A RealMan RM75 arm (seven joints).
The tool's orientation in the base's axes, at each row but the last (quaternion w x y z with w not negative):
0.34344 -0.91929 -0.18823 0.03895
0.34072 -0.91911 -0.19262 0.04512
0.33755 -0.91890 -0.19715 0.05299
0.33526 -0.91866 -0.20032 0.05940
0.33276 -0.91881 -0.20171 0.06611
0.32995 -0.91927 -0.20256 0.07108
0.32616 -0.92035 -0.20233 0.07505
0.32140 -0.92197 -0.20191 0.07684
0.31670 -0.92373 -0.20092 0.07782
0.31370 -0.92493 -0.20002 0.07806
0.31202 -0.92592 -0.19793 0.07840
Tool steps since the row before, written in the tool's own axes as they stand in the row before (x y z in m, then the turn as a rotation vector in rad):
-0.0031 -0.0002 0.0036 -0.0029 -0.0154 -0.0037
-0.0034 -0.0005 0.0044 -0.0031 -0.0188 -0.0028
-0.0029 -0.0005 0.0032 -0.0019 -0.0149 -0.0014
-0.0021 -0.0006 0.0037 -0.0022 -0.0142 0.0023
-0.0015 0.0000 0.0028 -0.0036 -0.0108 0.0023
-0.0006 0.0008 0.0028 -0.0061 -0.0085 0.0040
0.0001 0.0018 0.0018 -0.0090 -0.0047 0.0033
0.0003 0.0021 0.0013 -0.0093 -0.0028 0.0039
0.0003 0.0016 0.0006 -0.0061 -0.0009 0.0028
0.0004 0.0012 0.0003 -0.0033 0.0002 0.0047
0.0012 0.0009 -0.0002 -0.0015 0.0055 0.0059
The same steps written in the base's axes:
-0.0037 0.0012 -0.0028 -0.0069 0.0073 0.0126
-0.0042 0.0017 -0.0032 -0.0083 0.0101 0.0141
-0.0036 0.0011 -0.0022 -0.0063 0.0088 0.0106
-0.0030 0.0018 -0.0025 -0.0072 0.0103 0.0073
-0.0021 0.0010 -0.0022 -0.0074 0.0074 0.0051
-0.0010 0.0008 -0.0027 -0.0094 0.0057 0.0023
0.0002 -0.0002 -0.0025 -0.0106 0.0014 0.0005
0.0006 -0.0006 -0.0023 -0.0104 0.0003 -0.0012
0.0006 -0.0007 -0.0015 -0.0066 -0.0004 -0.0015
0.0007 -0.0005 -0.0010 -0.0042 0.0011 -0.0038
0.0014 -0.0003 -0.0004 -0.0012 -0.0014 -0.0080

